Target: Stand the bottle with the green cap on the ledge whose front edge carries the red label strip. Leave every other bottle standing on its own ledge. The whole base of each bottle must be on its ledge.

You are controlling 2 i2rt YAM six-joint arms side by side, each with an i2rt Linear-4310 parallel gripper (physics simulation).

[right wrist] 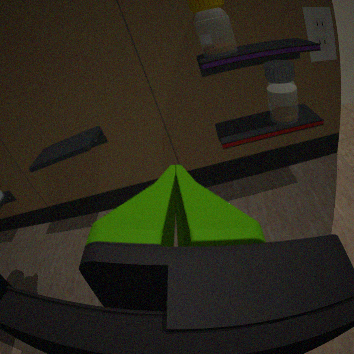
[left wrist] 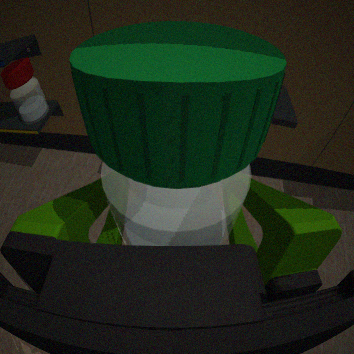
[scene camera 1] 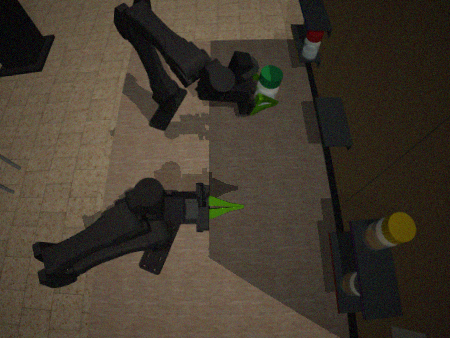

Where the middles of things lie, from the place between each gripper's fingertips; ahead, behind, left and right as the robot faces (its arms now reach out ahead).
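Labels:
My left gripper is now 20 mm past the green-capped bottle (left wrist: 176, 110) and 30 mm below it. The yellow-capped bottle (scene camera 1: 398, 228) is 170 mm ahead of my left hand, 390 mm to the right of it and 70 mm above it. The red-strip ledge (scene camera 1: 342, 248) is 160 mm ahead of my left hand, 450 mm to the right of it and 130 mm below it. The purple-strip ledge (scene camera 1: 381, 299) is 160 mm ahead of my left hand, 450 mm to the right of it and 10 mm above it.
The yellow-capped bottle is 27 cm ahead of my right hand, 9 cm to the right of it and 6 cm above it. The green-capped bottle is 8 cm ahead of my right hand, 30 cm to the left of it and 2 cm above it. The grey-capped bottle (right wrist: 281, 90) is 26 cm ahead of my right hand, 18 cm to the right of it and 8 cm below it. The purple-strip ledge is 27 cm ahead of my right hand and 15 cm to the right of it.

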